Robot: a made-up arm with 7 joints. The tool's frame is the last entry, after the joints. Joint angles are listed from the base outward.
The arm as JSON. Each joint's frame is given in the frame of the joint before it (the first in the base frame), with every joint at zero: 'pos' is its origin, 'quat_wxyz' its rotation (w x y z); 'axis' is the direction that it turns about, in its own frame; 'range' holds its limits. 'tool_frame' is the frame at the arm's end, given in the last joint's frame.
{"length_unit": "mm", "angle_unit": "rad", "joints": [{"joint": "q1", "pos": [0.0, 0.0, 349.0], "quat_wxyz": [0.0, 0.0, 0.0, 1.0], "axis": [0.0, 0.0, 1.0], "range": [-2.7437, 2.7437]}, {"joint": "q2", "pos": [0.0, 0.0, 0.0], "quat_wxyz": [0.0, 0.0, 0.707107, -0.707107], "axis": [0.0, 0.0, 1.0], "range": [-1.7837, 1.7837]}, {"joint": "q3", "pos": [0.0, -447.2, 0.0], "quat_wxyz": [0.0, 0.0, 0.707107, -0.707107], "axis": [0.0, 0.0, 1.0], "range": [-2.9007, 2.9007]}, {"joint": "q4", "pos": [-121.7, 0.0, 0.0], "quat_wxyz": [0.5, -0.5, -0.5, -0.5], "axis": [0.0, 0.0, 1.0], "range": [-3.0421, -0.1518]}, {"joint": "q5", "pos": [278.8, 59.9, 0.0], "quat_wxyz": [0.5, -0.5, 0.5, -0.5], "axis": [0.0, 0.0, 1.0], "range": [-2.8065, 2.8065]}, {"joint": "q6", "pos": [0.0, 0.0, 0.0], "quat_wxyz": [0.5, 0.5, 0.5, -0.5], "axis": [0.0, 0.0, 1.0], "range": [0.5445, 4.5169]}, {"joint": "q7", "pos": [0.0, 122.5, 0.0], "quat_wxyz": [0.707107, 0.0, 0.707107, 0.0], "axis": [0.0, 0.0, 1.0], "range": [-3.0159, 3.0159]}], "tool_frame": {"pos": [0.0, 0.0, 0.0], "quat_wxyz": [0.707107, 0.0, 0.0, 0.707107]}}
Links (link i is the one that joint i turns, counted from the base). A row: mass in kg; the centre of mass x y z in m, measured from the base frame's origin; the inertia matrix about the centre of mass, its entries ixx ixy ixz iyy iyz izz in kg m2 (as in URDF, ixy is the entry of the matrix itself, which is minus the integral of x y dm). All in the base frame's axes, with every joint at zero. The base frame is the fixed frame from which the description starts. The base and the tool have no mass.
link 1: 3.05; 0.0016 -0.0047 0.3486; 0.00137 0 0 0.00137 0 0.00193
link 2: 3.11; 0.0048 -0.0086 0.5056; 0.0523 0 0 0.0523 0 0.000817
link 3: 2.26; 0.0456 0.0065 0.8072; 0.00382 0 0 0.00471 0 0.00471
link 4: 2.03; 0.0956 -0.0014 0.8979; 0.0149 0 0.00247 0.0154 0 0.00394
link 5: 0.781; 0.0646 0.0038 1.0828; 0.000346 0 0 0.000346 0 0.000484
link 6: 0.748; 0.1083 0.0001 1.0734; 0.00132 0 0 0.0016 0 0.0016
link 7: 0.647; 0.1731 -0.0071 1.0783; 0.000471 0 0 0.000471 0 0.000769
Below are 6 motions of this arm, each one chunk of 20 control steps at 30 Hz.
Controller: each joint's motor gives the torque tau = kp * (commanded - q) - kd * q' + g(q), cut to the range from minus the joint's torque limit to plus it. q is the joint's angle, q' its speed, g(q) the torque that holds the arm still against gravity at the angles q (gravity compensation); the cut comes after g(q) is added. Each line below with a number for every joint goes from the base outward.
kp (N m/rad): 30 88 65 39 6.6 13 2.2
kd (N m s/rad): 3.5 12 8.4 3.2 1.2 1.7 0.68
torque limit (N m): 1.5 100 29 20 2.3 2.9 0.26
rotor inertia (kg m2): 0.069 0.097 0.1 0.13 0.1 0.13 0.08
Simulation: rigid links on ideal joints. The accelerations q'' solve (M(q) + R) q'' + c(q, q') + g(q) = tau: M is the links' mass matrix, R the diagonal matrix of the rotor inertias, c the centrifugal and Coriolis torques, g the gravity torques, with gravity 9.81 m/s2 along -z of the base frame. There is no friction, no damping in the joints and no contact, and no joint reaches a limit. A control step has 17 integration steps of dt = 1/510 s. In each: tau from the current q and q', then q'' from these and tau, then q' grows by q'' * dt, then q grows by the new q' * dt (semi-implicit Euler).
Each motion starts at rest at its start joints. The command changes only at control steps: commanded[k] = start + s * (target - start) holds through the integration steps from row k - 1 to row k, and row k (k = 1, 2, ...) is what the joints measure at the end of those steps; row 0 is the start. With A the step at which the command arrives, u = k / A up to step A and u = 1 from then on. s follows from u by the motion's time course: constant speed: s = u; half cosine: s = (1 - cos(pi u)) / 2; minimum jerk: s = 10 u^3 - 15 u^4 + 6 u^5; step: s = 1 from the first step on.
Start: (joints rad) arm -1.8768 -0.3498 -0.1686 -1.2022 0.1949 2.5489 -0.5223
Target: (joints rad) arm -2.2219 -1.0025 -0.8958 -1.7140 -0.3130 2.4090 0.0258
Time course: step
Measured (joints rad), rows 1 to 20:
1: -1.8500 -0.3756 -0.2029 -1.2609 0.1718 2.5411 -0.5198
2: -1.7864 -0.4343 -0.2876 -1.3810 0.1131 2.5216 -0.5125
3: -1.7145 -0.5095 -0.3886 -1.5105 0.0390 2.4953 -0.5006
4: -1.6487 -0.5916 -0.4891 -1.6209 -0.0367 2.4667 -0.4843
5: -1.5935 -0.6747 -0.5831 -1.7006 -0.1059 2.4394 -0.4637
6: -1.5490 -0.7550 -0.6676 -1.7479 -0.1646 2.4159 -0.4389
7: -1.5140 -0.8298 -0.7410 -1.7666 -0.2111 2.3977 -0.4099
8: -1.4873 -0.8973 -0.8027 -1.7634 -0.2457 2.3853 -0.3772
9: -1.4679 -0.9561 -0.8534 -1.7459 -0.2694 2.3786 -0.3421
10: -1.4552 -1.0056 -0.8939 -1.7215 -0.2838 2.3770 -0.3064
11: -1.4485 -1.0459 -0.9256 -1.6963 -0.2908 2.3794 -0.2710
12: -1.4476 -1.0773 -0.9495 -1.6749 -0.2921 2.3844 -0.2370
13: -1.4520 -1.1003 -0.9667 -1.6597 -0.2895 2.3910 -0.2049
14: -1.4615 -1.1158 -0.9781 -1.6518 -0.2846 2.3979 -0.1750
15: -1.4754 -1.1244 -0.9843 -1.6506 -0.2788 2.4044 -0.1475
16: -1.4934 -1.1269 -0.9861 -1.6549 -0.2732 2.4098 -0.1226
17: -1.5150 -1.1240 -0.9841 -1.6631 -0.2686 2.4137 -0.1001
18: -1.5397 -1.1168 -0.9789 -1.6734 -0.2655 2.4162 -0.0801
19: -1.5672 -1.1061 -0.9712 -1.6843 -0.2642 2.4172 -0.0624
20: -1.5973 -1.0928 -0.9618 -1.6947 -0.2648 2.4170 -0.0468

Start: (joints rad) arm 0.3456 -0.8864 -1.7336 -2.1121 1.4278 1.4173 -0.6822
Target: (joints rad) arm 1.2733 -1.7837 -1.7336 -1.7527 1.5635 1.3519 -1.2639
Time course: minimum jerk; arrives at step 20
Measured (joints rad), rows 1 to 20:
1: 0.3456 -0.8865 -1.7336 -2.1121 1.4278 1.4173 -0.6822
2: 0.3458 -0.8869 -1.7334 -2.1118 1.4278 1.4173 -0.6823
3: 0.3466 -0.8885 -1.7327 -2.1106 1.4280 1.4172 -0.6826
4: 0.3487 -0.8927 -1.7314 -2.1077 1.4283 1.4168 -0.6835
5: 0.3529 -0.9010 -1.7289 -2.1019 1.4291 1.4161 -0.6853
6: 0.3594 -0.9151 -1.7250 -2.0925 1.4304 1.4146 -0.6886
7: 0.3685 -0.9364 -1.7196 -2.0786 1.4326 1.4122 -0.6939
8: 0.3805 -0.9660 -1.7129 -2.0595 1.4359 1.4085 -0.7018
9: 0.3953 -1.0045 -1.7052 -2.0351 1.4404 1.4035 -0.7128
10: 0.4127 -1.0519 -1.6971 -2.0055 1.4462 1.3971 -0.7272
11: 0.4322 -1.1075 -1.6891 -1.9712 1.4534 1.3894 -0.7451
12: 0.4533 -1.1702 -1.6818 -1.9331 1.4620 1.3806 -0.7665
13: 0.4751 -1.2382 -1.6761 -1.8926 1.4719 1.3712 -0.7915
14: 0.4969 -1.3096 -1.6726 -1.8511 1.4827 1.3616 -0.8197
15: 0.5181 -1.3822 -1.6721 -1.8105 1.4944 1.3526 -0.8507
16: 0.5380 -1.4539 -1.6753 -1.7727 1.5065 1.3447 -0.8838
17: 0.5562 -1.5226 -1.6825 -1.7395 1.5187 1.3386 -0.9183
18: 0.5724 -1.5866 -1.6935 -1.7125 1.5305 1.3350 -0.9533
19: 0.5866 -1.6446 -1.7079 -1.6928 1.5414 1.3340 -0.9879
20: 0.5992 -1.6956 -1.7247 -1.6810 1.5511 1.3359 -1.0214

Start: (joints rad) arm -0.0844 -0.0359 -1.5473 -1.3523 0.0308 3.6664 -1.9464
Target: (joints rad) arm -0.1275 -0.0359 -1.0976 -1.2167 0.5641 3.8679 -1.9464
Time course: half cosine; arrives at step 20
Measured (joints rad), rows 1 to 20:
1: -0.0846 -0.0360 -1.5469 -1.3523 0.0309 3.6665 -1.9464
2: -0.0855 -0.0362 -1.5453 -1.3520 0.0315 3.6668 -1.9464
3: -0.0872 -0.0367 -1.5415 -1.3513 0.0332 3.6676 -1.9464
4: -0.0900 -0.0376 -1.5350 -1.3499 0.0368 3.6693 -1.9464
5: -0.0938 -0.0389 -1.5252 -1.3473 0.0429 3.6723 -1.9465
6: -0.0983 -0.0406 -1.5120 -1.3434 0.0522 3.6767 -1.9465
7: -0.1034 -0.0425 -1.4954 -1.3380 0.0651 3.6828 -1.9465
8: -0.1089 -0.0446 -1.4754 -1.3311 0.0821 3.6908 -1.9465
9: -0.1145 -0.0468 -1.4522 -1.3227 0.1031 3.7005 -1.9466
10: -0.1199 -0.0488 -1.4263 -1.3130 0.1282 3.7119 -1.9466
11: -0.1248 -0.0505 -1.3981 -1.3021 0.1569 3.7248 -1.9466
12: -0.1291 -0.0518 -1.3682 -1.2904 0.1889 3.7389 -1.9466
13: -0.1325 -0.0526 -1.3372 -1.2782 0.2235 3.7539 -1.9467
14: -0.1348 -0.0529 -1.3058 -1.2660 0.2600 3.7694 -1.9467
15: -0.1360 -0.0525 -1.2747 -1.2541 0.2974 3.7850 -1.9467
16: -0.1360 -0.0514 -1.2446 -1.2429 0.3349 3.8003 -1.9467
17: -0.1347 -0.0497 -1.2163 -1.2328 0.3717 3.8149 -1.9467
18: -0.1323 -0.0475 -1.1904 -1.2241 0.4066 3.8285 -1.9467
19: -0.1287 -0.0446 -1.1676 -1.2171 0.4390 3.8406 -1.9467
20: -0.1242 -0.0413 -1.1485 -1.2120 0.4680 3.8510 -1.9467

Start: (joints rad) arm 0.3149 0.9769 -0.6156 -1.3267 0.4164 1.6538 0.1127
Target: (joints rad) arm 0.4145 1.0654 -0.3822 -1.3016 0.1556 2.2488 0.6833
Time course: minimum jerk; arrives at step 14
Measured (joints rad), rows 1 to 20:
1: 0.3149 0.9769 -0.6155 -1.3267 0.4164 1.6539 0.1127
2: 0.3147 0.9769 -0.6149 -1.3266 0.4161 1.6547 0.1130
3: 0.3140 0.9769 -0.6130 -1.3264 0.4152 1.6578 0.1138
4: 0.3127 0.9771 -0.6088 -1.3258 0.4130 1.6654 0.1161
5: 0.3105 0.9776 -0.6015 -1.3246 0.4086 1.6800 0.1208
6: 0.3075 0.9789 -0.5905 -1.3228 0.4014 1.7039 0.1284
7: 0.3034 0.9812 -0.5754 -1.3201 0.3907 1.7384 0.1395
8: 0.2984 0.9849 -0.5566 -1.3163 0.3763 1.7838 0.1540
9: 0.2929 0.9901 -0.5348 -1.3118 0.3583 1.8390 0.1721
10: 0.2872 0.9969 -0.5116 -1.3069 0.3373 1.9015 0.1936
11: 0.2822 1.0051 -0.4885 -1.3021 0.3141 1.9678 0.2186
12: 0.2785 1.0144 -0.4670 -1.2979 0.2899 2.0339 0.2473
13: 0.2766 1.0242 -0.4483 -1.2950 0.2659 2.0956 0.2796
14: 0.2769 1.0339 -0.4331 -1.2938 0.2432 2.1495 0.3145
15: 0.2794 1.0432 -0.4213 -1.2942 0.2227 2.1936 0.3506
16: 0.2839 1.0516 -0.4123 -1.2961 0.2049 2.2272 0.3866
17: 0.2900 1.0590 -0.4055 -1.2991 0.1899 2.2509 0.4215
18: 0.2977 1.0654 -0.4004 -1.3027 0.1779 2.2660 0.4548
19: 0.3067 1.0707 -0.3965 -1.3064 0.1685 2.2739 0.4859
20: 0.3168 1.0751 -0.3936 -1.3100 0.1615 2.2765 0.5146

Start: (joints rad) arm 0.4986 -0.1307 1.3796 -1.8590 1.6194 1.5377 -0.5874
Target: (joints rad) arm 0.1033 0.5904 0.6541 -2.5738 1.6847 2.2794 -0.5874
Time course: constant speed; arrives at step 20
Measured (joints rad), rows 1 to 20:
1: 0.5018 -0.1296 1.3766 -1.8609 1.6195 1.5392 -0.5874
2: 0.5107 -0.1256 1.3685 -1.8673 1.6200 1.5443 -0.5873
3: 0.5276 -0.1172 1.3544 -1.8797 1.6208 1.5546 -0.5873
4: 0.5529 -0.1035 1.3344 -1.8983 1.6220 1.5707 -0.5871
5: 0.5853 -0.0846 1.3099 -1.9227 1.6235 1.5925 -0.5869
6: 0.6228 -0.0609 1.2818 -1.9521 1.6253 1.6195 -0.5866
7: 0.6627 -0.0332 1.2513 -1.9853 1.6274 1.6507 -0.5863
8: 0.7028 -0.0023 1.2192 -2.0216 1.6296 1.6851 -0.5859
9: 0.7412 0.0310 1.1862 -2.0601 1.6320 1.7218 -0.5856
10: 0.7764 0.0662 1.1524 -2.1002 1.6345 1.7599 -0.5853
11: 0.8078 0.1028 1.1181 -2.1411 1.6371 1.7988 -0.5851
12: 0.8347 0.1407 1.0830 -2.1822 1.6398 1.8380 -0.5850
13: 0.8570 0.1794 1.0474 -2.2231 1.6426 1.8773 -0.5850
14: 0.8748 0.2188 1.0112 -2.2633 1.6455 1.9164 -0.5851
15: 0.8879 0.2587 0.9743 -2.3025 1.6483 1.9553 -0.5853
16: 0.8967 0.2989 0.9371 -2.3405 1.6512 1.9939 -0.5855
17: 0.9013 0.3393 0.8994 -2.3774 1.6540 2.0324 -0.5859
18: 0.9018 0.3797 0.8614 -2.4131 1.6567 2.0706 -0.5862
19: 0.8986 0.4200 0.8233 -2.4478 1.6592 2.1087 -0.5867
20: 0.8919 0.4601 0.7851 -2.4818 1.6616 2.1467 -0.5871

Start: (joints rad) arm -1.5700 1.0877 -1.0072 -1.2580 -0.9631 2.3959 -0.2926
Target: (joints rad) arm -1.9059 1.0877 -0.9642 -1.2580 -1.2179 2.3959 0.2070
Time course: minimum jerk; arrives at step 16
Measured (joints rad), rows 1 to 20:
1: -1.5700 1.0877 -1.0072 -1.2580 -0.9631 2.3959 -0.2926
2: -1.5701 1.0877 -1.0070 -1.2579 -0.9633 2.3959 -0.2924
3: -1.5705 1.0876 -1.0065 -1.2576 -0.9639 2.3960 -0.2919
4: -1.5715 1.0874 -1.0053 -1.2569 -0.9654 2.3961 -0.2904
5: -1.5734 1.0871 -1.0033 -1.2556 -0.9684 2.3963 -0.2875
6: -1.5762 1.0868 -1.0007 -1.2539 -0.9736 2.3968 -0.2823
7: -1.5799 1.0865 -0.9975 -1.2520 -0.9814 2.3973 -0.2743
8: -1.5844 1.0861 -0.9940 -1.2503 -0.9921 2.3978 -0.2628
9: -1.5896 1.0857 -0.9901 -1.2489 -1.0059 2.3983 -0.2478
10: -1.5956 1.0853 -0.9859 -1.2478 -1.0227 2.3988 -0.2289
11: -1.6022 1.0850 -0.9817 -1.2472 -1.0420 2.3992 -0.2063
12: -1.6094 1.0848 -0.9776 -1.2469 -1.0631 2.3995 -0.1802
13: -1.6172 1.0848 -0.9737 -1.2469 -1.0853 2.3998 -0.1513
14: -1.6255 1.0850 -0.9701 -1.2473 -1.1075 2.4000 -0.1204
15: -1.6344 1.0854 -0.9671 -1.2479 -1.1288 2.4002 -0.0886
16: -1.6438 1.0861 -0.9646 -1.2487 -1.1485 2.4003 -0.0569
17: -1.6538 1.0869 -0.9627 -1.2497 -1.1658 2.4003 -0.0260
18: -1.6644 1.0878 -0.9611 -1.2506 -1.1806 2.4003 0.0035
19: -1.6756 1.0887 -0.9598 -1.2514 -1.1929 2.4003 0.0310
20: -1.6875 1.0897 -0.9588 -1.2522 -1.2027 2.4002 0.0565

